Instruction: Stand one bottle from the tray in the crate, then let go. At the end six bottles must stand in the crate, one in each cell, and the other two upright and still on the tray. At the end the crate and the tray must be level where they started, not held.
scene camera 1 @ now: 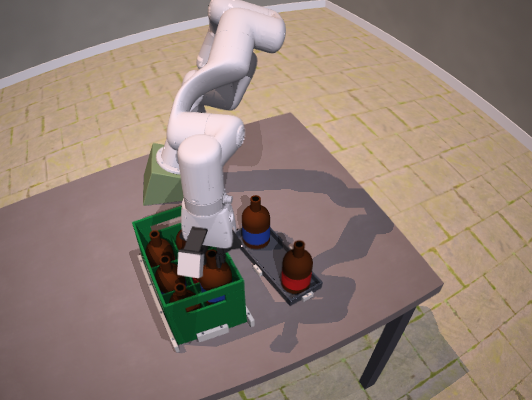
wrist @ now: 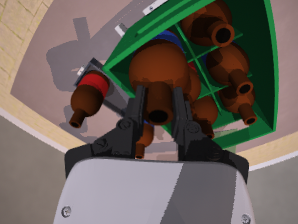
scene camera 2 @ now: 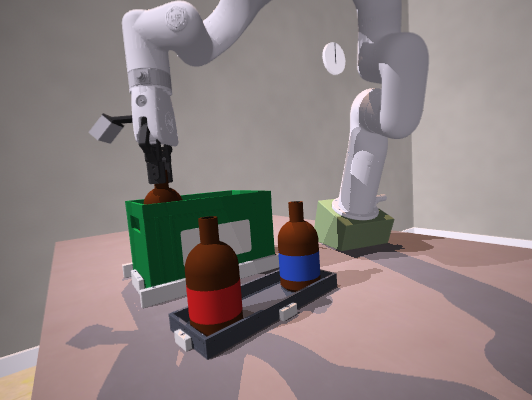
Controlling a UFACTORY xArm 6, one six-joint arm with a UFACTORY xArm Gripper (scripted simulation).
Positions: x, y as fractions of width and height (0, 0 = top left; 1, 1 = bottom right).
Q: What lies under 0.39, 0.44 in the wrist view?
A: A dark tray.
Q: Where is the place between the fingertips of my gripper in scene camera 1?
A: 0.40, 0.65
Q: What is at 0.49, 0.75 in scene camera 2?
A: A dark tray.
